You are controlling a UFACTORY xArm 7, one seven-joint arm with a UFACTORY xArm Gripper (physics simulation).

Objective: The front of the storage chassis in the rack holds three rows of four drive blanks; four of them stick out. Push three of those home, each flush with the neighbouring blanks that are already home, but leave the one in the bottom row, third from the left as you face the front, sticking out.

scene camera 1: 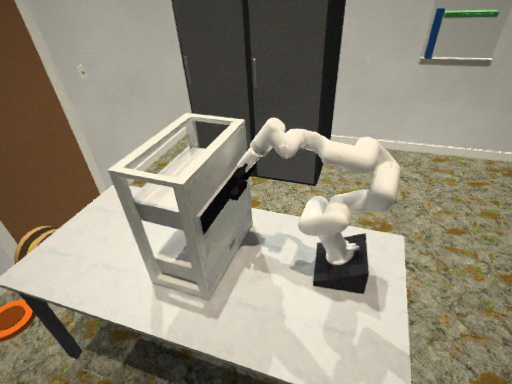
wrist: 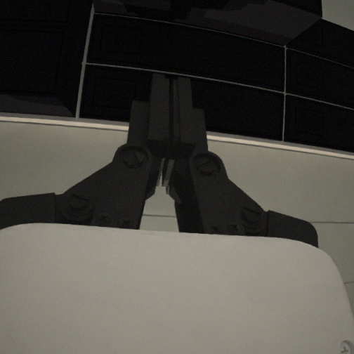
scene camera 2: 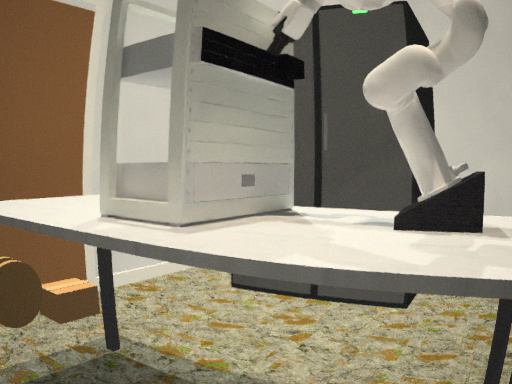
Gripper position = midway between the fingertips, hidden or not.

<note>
I see my gripper (wrist: pixel 165 100) and a rack (scene camera 2: pixel 231 101).
The rack is seen too in scene camera 1 (scene camera 1: pixel 197 193).
</note>
